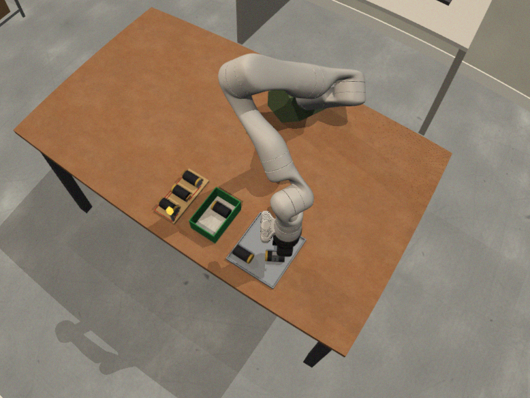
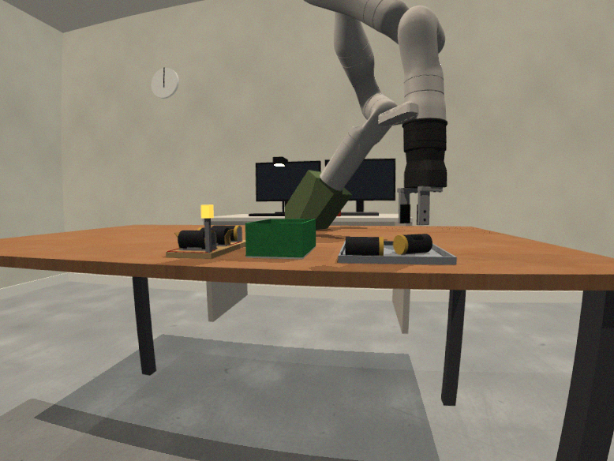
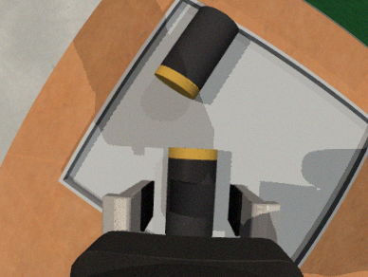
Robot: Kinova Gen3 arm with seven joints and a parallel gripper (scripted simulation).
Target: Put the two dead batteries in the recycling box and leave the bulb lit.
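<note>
Right now the grey tray is 7 cm below my hand, 4 cm to the right of it and 1 cm behind it. From my hand the other things lie so: green recycling box 24 cm to the right, 6 cm below, 1 cm ahead.
</note>
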